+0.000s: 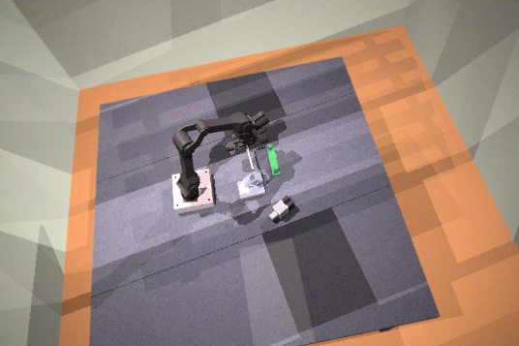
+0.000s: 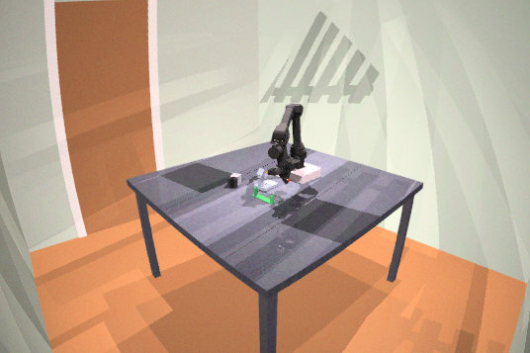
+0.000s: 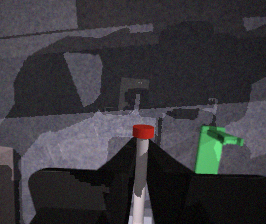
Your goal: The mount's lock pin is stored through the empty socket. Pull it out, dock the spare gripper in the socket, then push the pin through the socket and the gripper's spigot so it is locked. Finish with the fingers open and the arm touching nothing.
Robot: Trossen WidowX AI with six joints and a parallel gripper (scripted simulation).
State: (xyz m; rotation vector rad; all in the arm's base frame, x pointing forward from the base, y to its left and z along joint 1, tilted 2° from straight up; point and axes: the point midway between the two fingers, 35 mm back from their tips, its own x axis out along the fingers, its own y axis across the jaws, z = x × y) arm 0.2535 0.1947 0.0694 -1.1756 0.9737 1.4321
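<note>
The green bracket lies 110 mm ahead of my gripper tip, 50 mm to the right of it and 50 mm below it. Also, from my gripper tip: spare gripper 290 mm to the right, 130 mm ahead, 50 mm below; then grey mount 170 mm to the right, 20 mm below, 20 mm ahead.
</note>
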